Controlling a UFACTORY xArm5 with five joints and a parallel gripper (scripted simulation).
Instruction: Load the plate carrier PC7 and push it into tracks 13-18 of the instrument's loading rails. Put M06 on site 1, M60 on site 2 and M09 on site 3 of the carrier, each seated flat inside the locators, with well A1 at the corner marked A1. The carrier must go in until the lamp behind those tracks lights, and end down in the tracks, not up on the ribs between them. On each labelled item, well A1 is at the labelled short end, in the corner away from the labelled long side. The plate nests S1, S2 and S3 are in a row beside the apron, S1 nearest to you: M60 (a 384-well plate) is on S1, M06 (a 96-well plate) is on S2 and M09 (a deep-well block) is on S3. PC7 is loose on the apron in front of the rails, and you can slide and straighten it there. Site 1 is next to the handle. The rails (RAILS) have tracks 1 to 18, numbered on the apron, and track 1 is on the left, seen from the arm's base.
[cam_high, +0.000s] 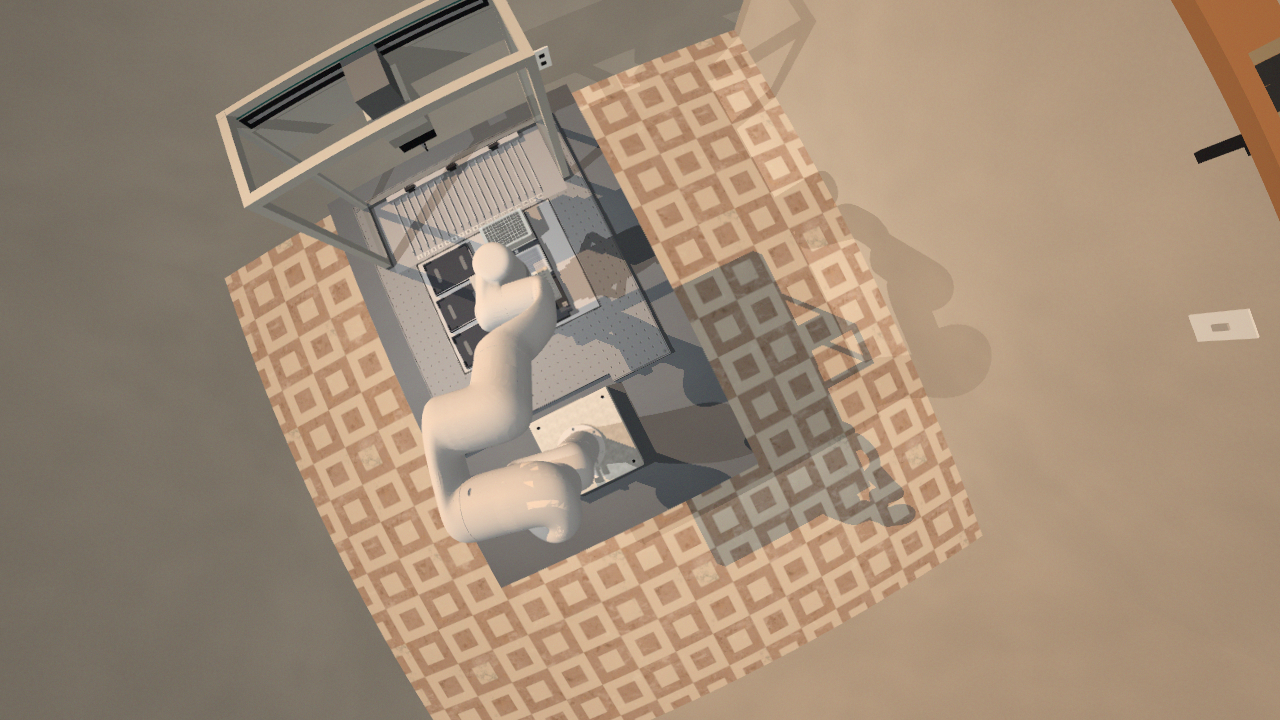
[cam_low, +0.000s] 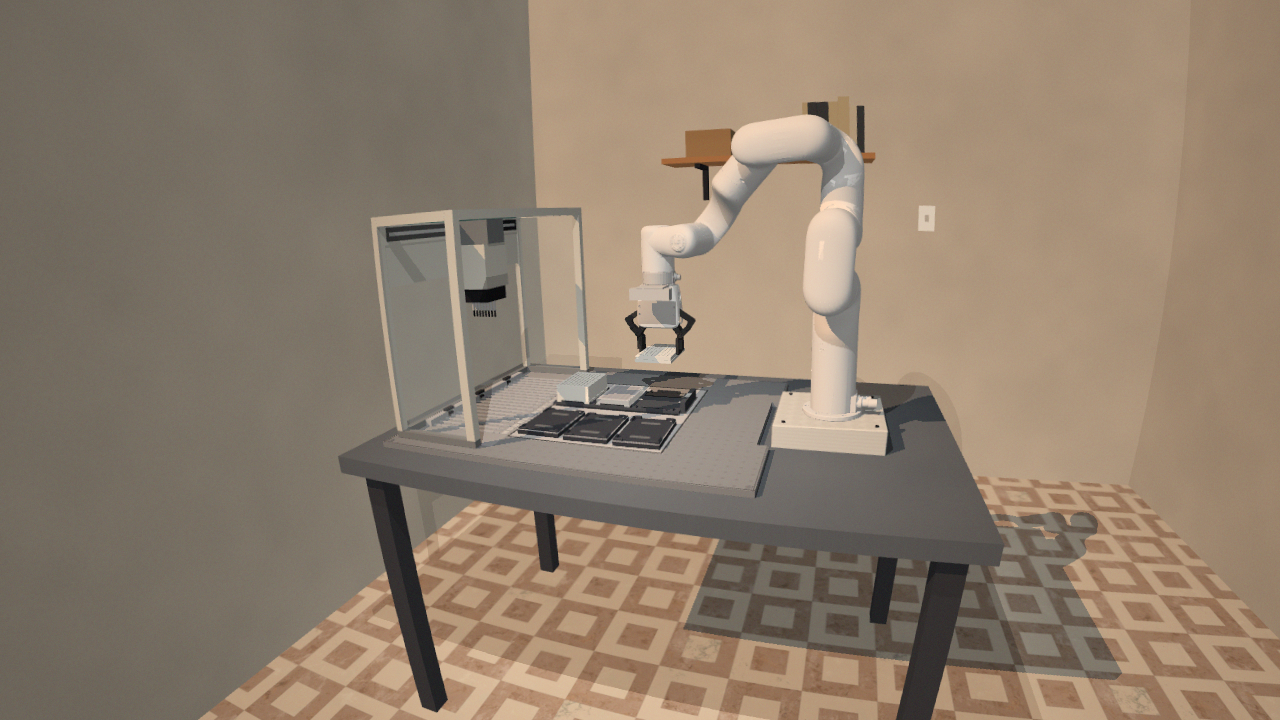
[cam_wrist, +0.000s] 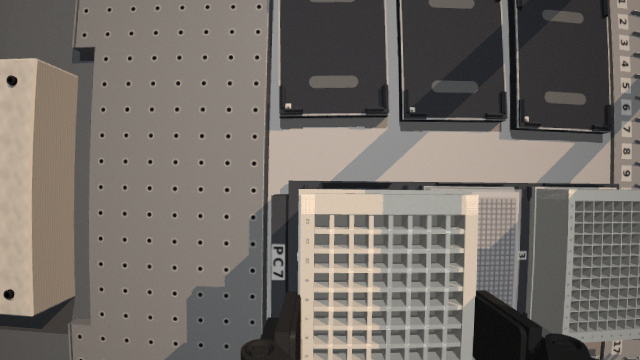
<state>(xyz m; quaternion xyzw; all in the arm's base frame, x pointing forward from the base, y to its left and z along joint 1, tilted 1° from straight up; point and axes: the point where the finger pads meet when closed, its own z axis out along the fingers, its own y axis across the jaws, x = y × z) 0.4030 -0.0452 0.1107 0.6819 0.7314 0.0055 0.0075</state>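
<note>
The plate carrier PC7 is 10 cm ahead of my hand, 1 cm to the left of it and 12 cm below it. The rest, counted from my hand: white plate: 1 cm below; then deep-well block M09: 21 cm ahead, 1 cm to the left, 11 cm below; then plate nest S1: 4 cm behind, 19 cm to the left, 13 cm below.
</note>
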